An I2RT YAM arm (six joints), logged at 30 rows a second.
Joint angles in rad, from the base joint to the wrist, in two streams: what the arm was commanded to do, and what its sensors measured. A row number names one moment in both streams.
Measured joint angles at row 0:
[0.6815, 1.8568, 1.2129, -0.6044, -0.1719, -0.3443]
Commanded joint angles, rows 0 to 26:
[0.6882, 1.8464, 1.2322, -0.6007, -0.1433, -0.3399]
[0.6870, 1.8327, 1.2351, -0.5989, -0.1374, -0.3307]
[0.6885, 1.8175, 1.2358, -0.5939, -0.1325, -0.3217]
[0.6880, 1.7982, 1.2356, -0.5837, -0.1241, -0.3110]
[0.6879, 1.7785, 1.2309, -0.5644, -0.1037, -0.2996]
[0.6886, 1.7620, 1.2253, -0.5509, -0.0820, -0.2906]
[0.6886, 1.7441, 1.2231, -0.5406, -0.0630, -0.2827]
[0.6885, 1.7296, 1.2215, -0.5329, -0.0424, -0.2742]
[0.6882, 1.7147, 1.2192, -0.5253, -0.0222, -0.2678]
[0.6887, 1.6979, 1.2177, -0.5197, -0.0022, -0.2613]
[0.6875, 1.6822, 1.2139, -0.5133, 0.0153, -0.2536]
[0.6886, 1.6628, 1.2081, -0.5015, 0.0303, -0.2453]
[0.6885, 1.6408, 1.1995, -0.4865, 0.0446, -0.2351]
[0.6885, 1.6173, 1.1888, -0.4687, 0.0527, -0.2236]
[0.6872, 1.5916, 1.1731, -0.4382, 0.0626, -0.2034]
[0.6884, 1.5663, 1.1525, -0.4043, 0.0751, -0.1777]
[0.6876, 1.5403, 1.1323, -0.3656, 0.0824, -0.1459]
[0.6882, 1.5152, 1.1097, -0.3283, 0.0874, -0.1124]
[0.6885, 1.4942, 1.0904, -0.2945, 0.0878, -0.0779]
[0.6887, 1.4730, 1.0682, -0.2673, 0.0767, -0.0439]
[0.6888, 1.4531, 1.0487, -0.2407, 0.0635, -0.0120]
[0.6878, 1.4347, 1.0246, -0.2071, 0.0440, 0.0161]
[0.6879, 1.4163, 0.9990, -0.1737, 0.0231, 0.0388]
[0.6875, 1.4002, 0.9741, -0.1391, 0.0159, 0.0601]
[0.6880, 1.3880, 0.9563, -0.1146, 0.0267, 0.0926]
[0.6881, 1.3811, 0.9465, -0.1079, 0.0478, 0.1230]
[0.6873, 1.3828, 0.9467, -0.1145, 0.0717, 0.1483]
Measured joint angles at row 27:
[0.6815, 1.4124, 0.9855, -0.2344, 0.0360, -0.0067]
